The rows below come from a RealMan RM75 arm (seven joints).
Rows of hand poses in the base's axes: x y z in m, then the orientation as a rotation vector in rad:
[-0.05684, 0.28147, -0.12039, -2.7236, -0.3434, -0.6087]
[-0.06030, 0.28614, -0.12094, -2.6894, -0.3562, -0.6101]
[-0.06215, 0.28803, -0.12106, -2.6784, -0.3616, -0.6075]
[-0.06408, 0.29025, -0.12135, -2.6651, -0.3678, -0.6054]
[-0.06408, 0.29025, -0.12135, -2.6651, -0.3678, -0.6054]
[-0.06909, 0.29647, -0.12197, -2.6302, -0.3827, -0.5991]
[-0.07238, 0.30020, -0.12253, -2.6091, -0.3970, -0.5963]
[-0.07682, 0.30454, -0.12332, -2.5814, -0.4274, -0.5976]
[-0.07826, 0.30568, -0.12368, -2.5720, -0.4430, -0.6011]
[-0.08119, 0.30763, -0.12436, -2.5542, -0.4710, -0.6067]
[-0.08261, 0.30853, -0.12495, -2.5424, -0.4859, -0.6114]
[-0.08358, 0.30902, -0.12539, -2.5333, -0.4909, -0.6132]
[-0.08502, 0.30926, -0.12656, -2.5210, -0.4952, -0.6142]
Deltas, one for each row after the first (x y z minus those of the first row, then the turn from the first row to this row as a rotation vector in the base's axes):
[-0.00346, 0.00467, -0.00055, 0.0289, -0.0042, 0.0174]
[-0.00531, 0.00656, -0.00067, 0.0381, -0.0037, 0.0243]
[-0.00724, 0.00878, -0.00096, 0.0492, -0.0037, 0.0324]
[-0.00724, 0.00878, -0.00096, 0.0492, -0.0037, 0.0324]
[-0.01225, 0.01500, -0.00158, 0.0787, -0.0030, 0.0529]
[-0.01554, 0.01873, -0.00214, 0.0949, -0.0040, 0.0687]
[-0.01998, 0.02307, -0.00293, 0.1121, -0.0106, 0.0965]
[-0.02142, 0.02421, -0.00329, 0.1160, -0.0158, 0.1089]
[-0.02435, 0.02616, -0.00397, 0.1236, -0.0247, 0.1317]
[-0.02577, 0.02706, -0.00456, 0.1295, -0.0309, 0.1442]
[-0.02674, 0.02755, -0.00500, 0.1363, -0.0335, 0.1500]
[-0.02818, 0.02779, -0.00617, 0.1463, -0.0357, 0.1563]

